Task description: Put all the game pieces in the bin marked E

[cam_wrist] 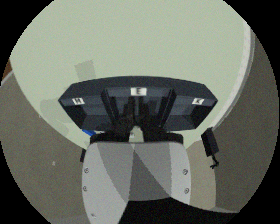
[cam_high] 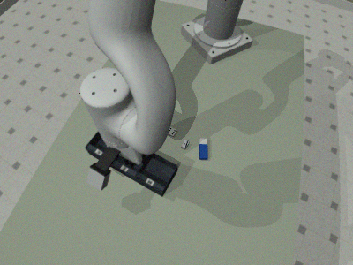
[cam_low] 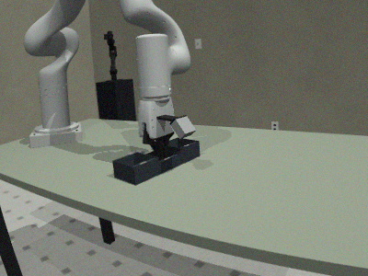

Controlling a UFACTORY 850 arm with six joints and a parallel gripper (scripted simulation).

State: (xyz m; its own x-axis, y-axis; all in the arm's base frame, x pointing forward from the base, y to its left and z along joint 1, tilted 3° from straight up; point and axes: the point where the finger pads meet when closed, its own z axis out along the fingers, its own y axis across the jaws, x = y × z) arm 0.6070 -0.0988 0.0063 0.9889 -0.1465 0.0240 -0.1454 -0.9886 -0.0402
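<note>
The dark three-part bin is 1 cm below my hand. Round my hand: cream domino: 11 cm behind, 3 cm below; then white domino: 14 cm behind, 6 cm to the left, 3 cm below; then dark ring: 8 cm behind, 5 cm to the left, 3 cm below.
</note>
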